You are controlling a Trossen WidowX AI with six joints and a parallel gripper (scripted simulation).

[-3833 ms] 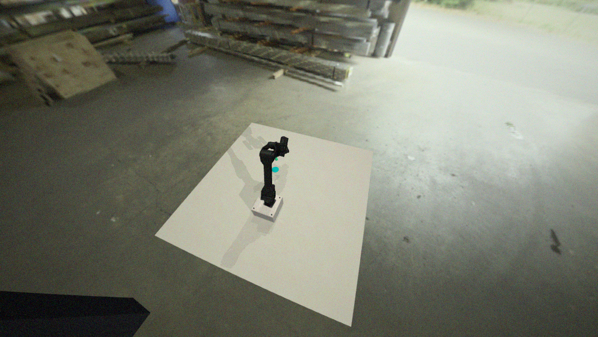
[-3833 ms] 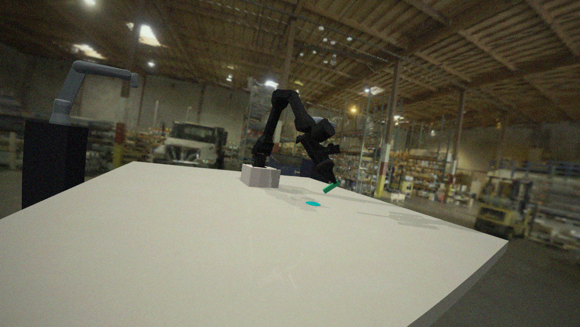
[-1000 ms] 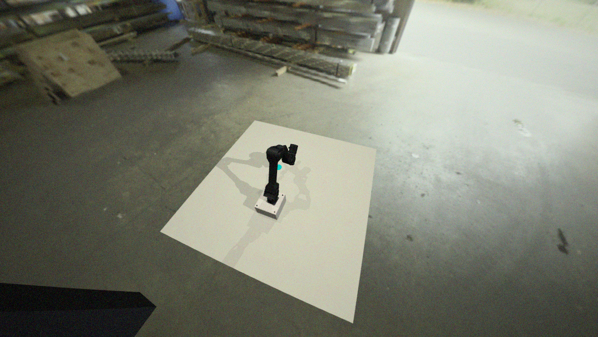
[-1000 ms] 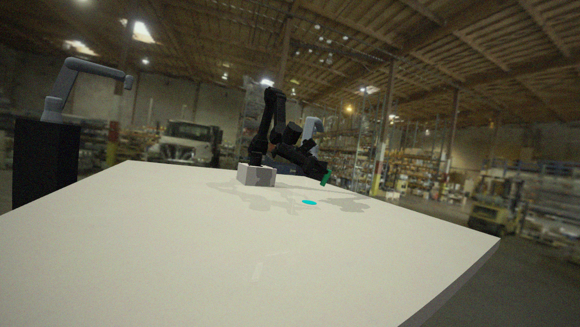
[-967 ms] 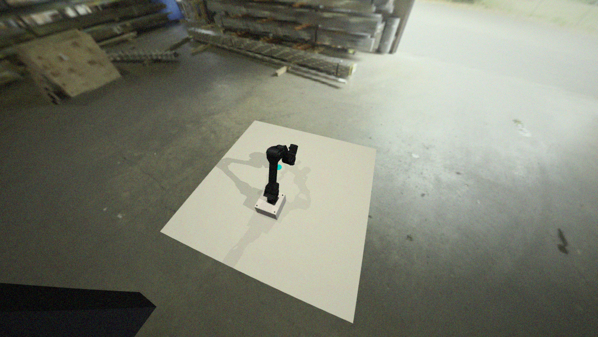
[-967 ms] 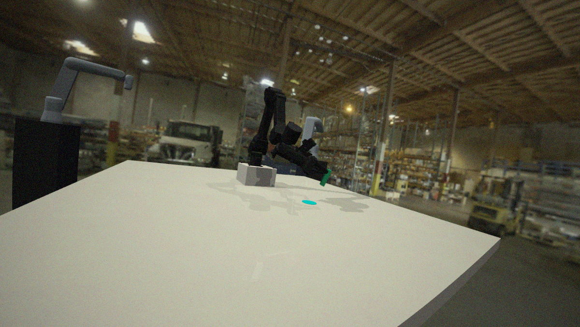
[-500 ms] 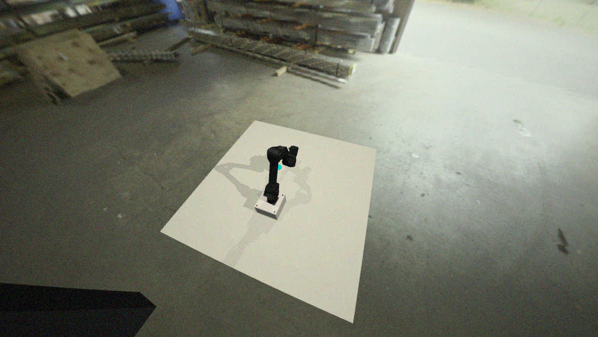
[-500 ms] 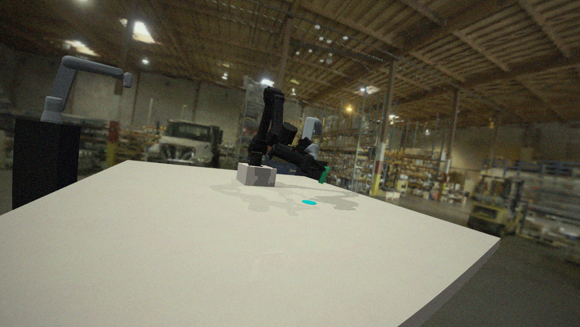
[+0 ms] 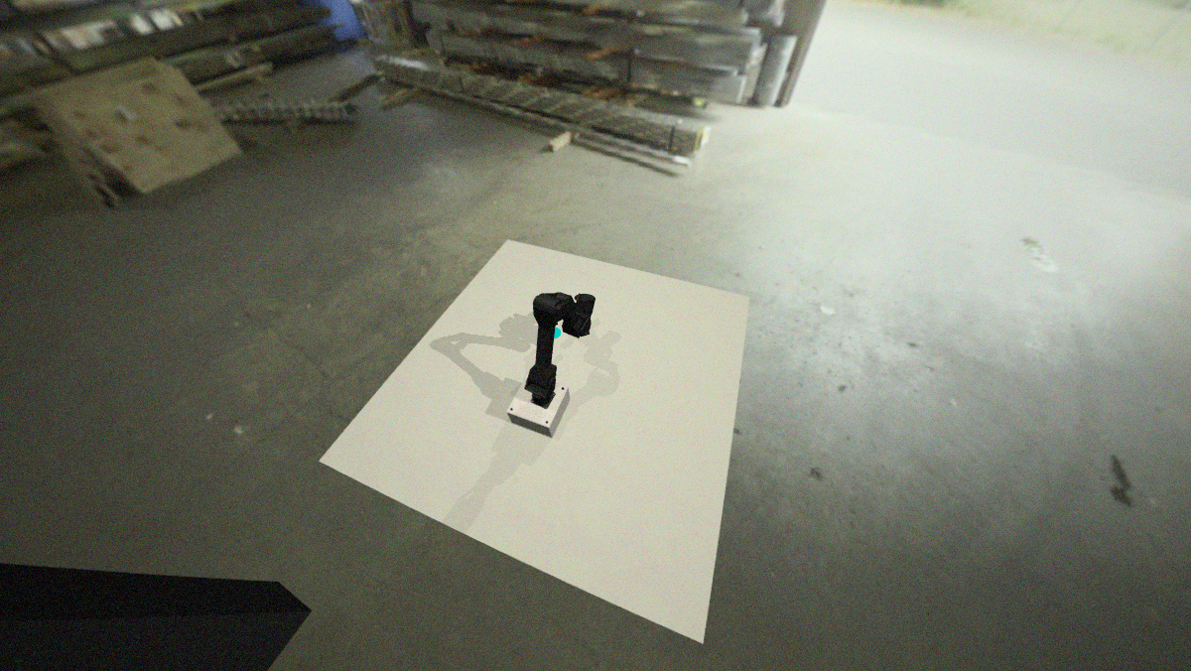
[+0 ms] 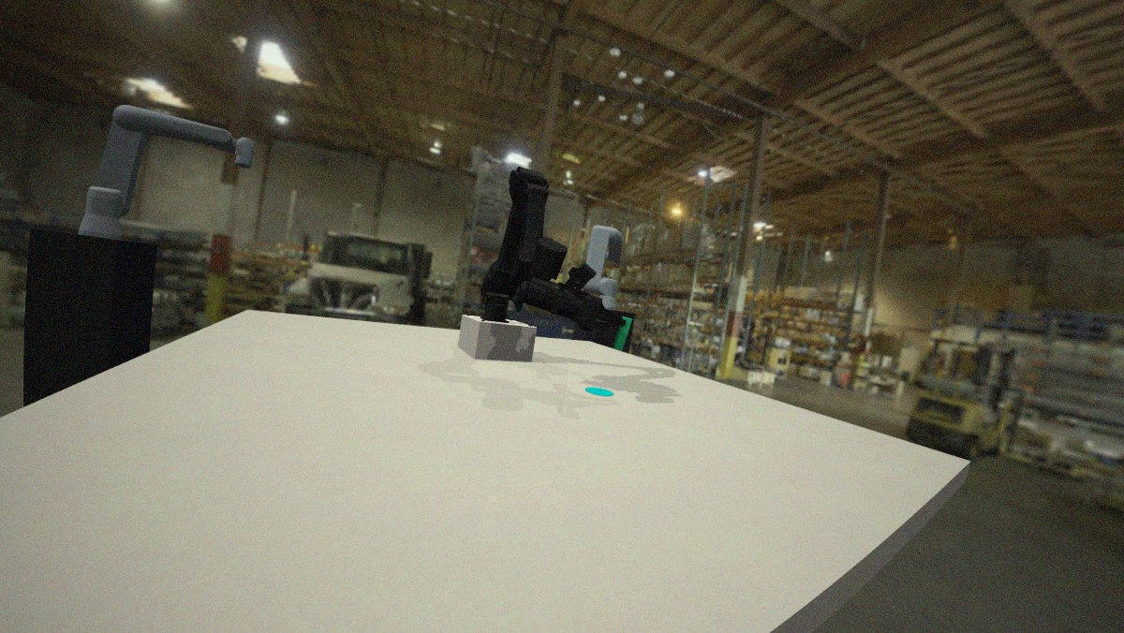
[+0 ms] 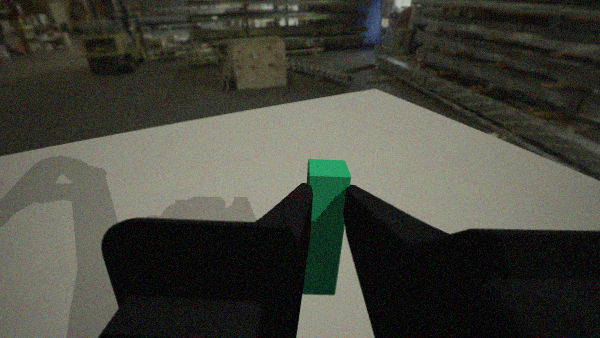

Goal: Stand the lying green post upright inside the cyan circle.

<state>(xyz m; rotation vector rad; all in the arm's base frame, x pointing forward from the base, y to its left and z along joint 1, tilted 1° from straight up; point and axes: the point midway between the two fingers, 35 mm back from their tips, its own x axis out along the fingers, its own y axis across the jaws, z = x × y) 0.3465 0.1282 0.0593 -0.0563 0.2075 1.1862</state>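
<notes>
The cyan circle lies 150 mm below my gripper tip, 30 mm behind it and 10 mm to the right of it. From my gripper tip the other things lie so: green post 20 mm below.
</notes>
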